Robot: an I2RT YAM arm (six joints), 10 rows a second.
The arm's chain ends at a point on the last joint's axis. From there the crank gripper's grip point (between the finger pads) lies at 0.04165 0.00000 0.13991 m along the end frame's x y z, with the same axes.
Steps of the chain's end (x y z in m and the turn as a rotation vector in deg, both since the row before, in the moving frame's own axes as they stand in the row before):
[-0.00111 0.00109 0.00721 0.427 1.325 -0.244]
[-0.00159 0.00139 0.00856 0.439 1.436 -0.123]
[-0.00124 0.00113 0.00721 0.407 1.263 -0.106]
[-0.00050 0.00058 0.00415 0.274 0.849 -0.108]
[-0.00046 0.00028 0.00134 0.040 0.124 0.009]
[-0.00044 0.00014 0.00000 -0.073 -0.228 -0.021]
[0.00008 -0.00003 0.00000 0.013 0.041 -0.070]
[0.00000 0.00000 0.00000 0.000 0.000 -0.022]
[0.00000 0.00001 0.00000 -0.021 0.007 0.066]
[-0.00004 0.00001 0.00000 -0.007 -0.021 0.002]
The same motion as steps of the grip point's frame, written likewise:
[0.00211 -0.00013 0.00620 0.427 1.325 -0.244]
[0.00190 0.00023 0.00747 0.439 1.436 -0.123]
[0.00183 0.00006 0.00625 0.407 1.263 -0.106]
[0.00157 -0.00017 0.00352 0.274 0.849 -0.108]
[-0.00016 0.00019 0.00125 0.040 0.124 0.009]
[-0.00100 0.00030 0.00016 -0.073 -0.228 -0.021]
[0.00018 -0.00011 -0.00003 0.013 0.041 -0.070]
[0.00000 -0.00002 0.00000 0.000 0.000 -0.022]
[0.00002 0.00011 -0.00001 -0.021 0.007 0.066]
[-0.00009 0.00003 0.00002 -0.007 -0.021 0.002]

